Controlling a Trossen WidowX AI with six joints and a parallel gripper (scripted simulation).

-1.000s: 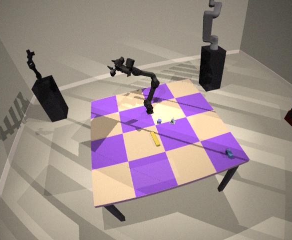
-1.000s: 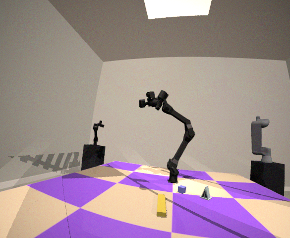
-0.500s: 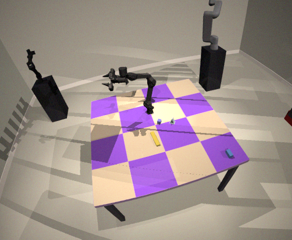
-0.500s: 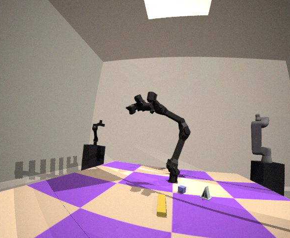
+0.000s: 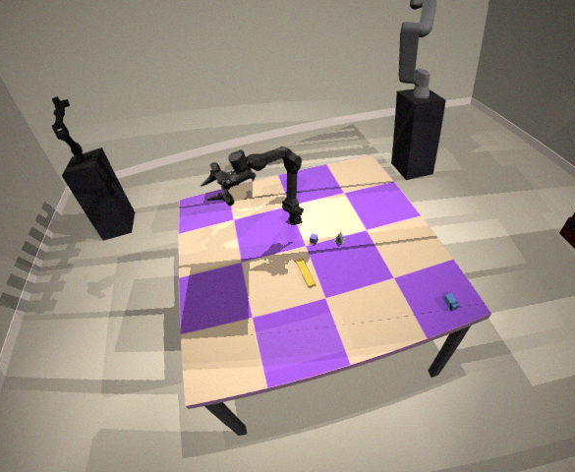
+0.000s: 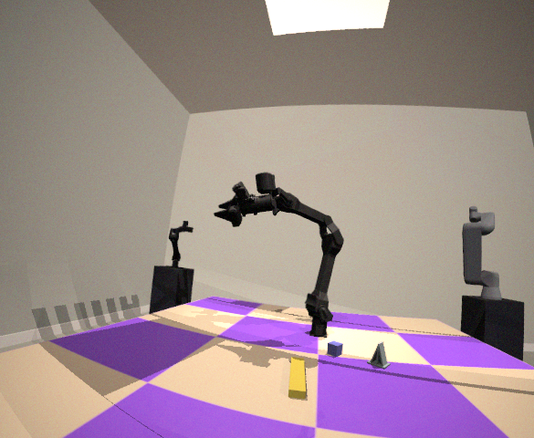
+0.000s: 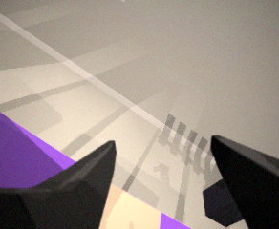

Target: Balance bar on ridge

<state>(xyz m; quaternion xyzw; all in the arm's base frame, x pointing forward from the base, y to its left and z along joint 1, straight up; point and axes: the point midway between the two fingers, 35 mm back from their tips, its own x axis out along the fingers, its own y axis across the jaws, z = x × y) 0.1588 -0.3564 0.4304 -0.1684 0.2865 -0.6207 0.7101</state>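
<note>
My gripper tip is 210 mm short of the yellow bar, 340 mm to the right of it and 420 mm above it. The rest, counted from my gripper tip: light blue block: 580 mm ahead, 890 mm to the left, 410 mm below; dark blue cube: 20 mm ahead, 440 mm to the left, 410 mm below.
</note>
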